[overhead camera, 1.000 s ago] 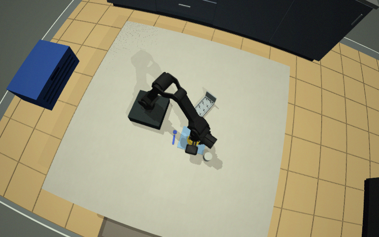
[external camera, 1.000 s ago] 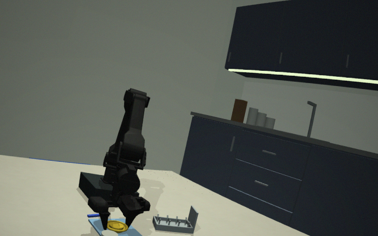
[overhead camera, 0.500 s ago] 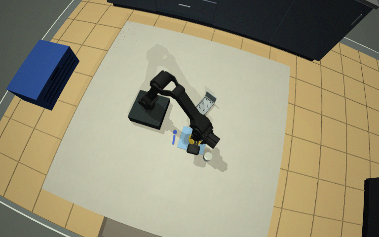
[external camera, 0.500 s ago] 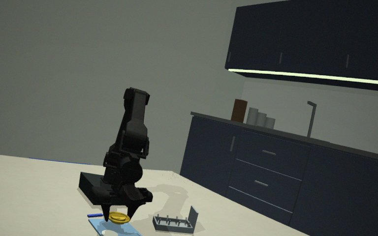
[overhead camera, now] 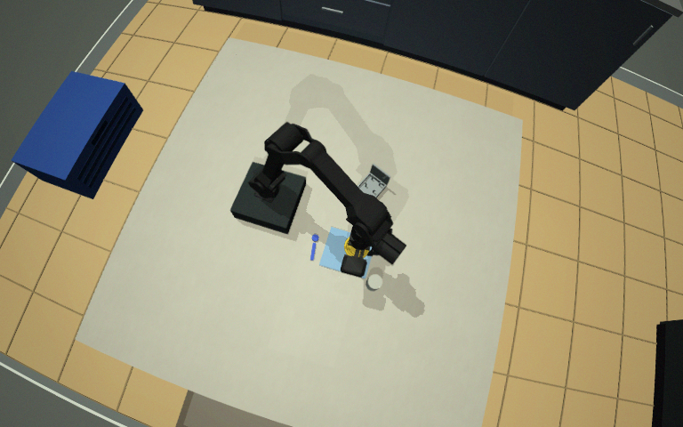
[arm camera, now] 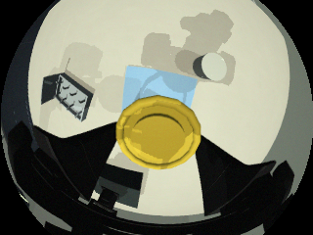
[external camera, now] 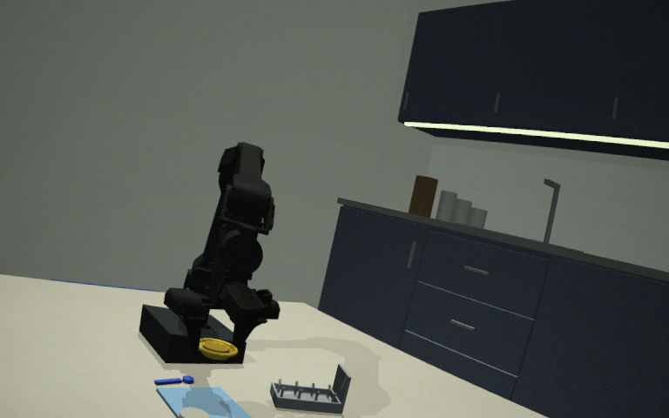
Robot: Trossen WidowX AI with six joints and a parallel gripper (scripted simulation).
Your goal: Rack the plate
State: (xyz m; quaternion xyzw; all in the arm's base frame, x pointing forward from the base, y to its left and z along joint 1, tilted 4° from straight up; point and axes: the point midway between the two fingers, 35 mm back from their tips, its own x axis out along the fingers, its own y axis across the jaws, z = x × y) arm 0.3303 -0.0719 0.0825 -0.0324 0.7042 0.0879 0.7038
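Right now my gripper tip is 40 mm past the grey dish rack, 220 mm to the right of it and 90 mm above it. From my gripper tip the other things lie so: light blue mat 20 mm behind, 10 mm to the left, 110 mm below; white cup 90 mm ahead, 50 mm to the right, 90 mm below; yellow plate 10 mm above.
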